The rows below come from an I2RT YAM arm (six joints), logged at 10 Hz.
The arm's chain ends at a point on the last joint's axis. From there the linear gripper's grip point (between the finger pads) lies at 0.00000 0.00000 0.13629 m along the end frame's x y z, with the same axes.
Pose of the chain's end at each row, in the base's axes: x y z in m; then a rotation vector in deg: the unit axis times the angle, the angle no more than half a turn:
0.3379 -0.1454 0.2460 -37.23 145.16 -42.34
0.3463 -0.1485 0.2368 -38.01 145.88 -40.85
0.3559 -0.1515 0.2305 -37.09 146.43 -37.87
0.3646 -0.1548 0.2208 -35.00 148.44 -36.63
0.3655 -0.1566 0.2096 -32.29 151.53 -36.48
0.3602 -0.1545 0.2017 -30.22 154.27 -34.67
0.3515 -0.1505 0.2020 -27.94 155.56 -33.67
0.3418 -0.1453 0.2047 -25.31 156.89 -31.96
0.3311 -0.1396 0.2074 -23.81 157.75 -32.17
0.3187 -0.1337 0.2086 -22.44 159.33 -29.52
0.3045 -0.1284 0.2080 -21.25 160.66 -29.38
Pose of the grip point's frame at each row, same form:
0.4071 -0.1980 0.1410 -37.23 145.16 -42.34
0.4143 -0.1989 0.1300 -38.01 145.88 -40.85
0.4237 -0.1977 0.1217 -37.09 146.43 -37.87
0.4289 -0.2007 0.1098 -35.00 148.44 -36.63
0.4239 -0.2043 0.0961 -32.29 151.53 -36.48
0.4135 -0.2009 0.0851 -30.22 154.27 -34.67
0.4025 -0.1963 0.0842 -27.94 155.56 -33.67
0.3905 -0.1895 0.0853 -25.31 156.89 -31.96
0.3780 -0.1847 0.0877 -23.81 157.75 -32.17
0.3628 -0.1753 0.0866 -22.44 159.33 -29.52
0.3457 -0.1704 0.0851 -21.25 160.66 -29.38

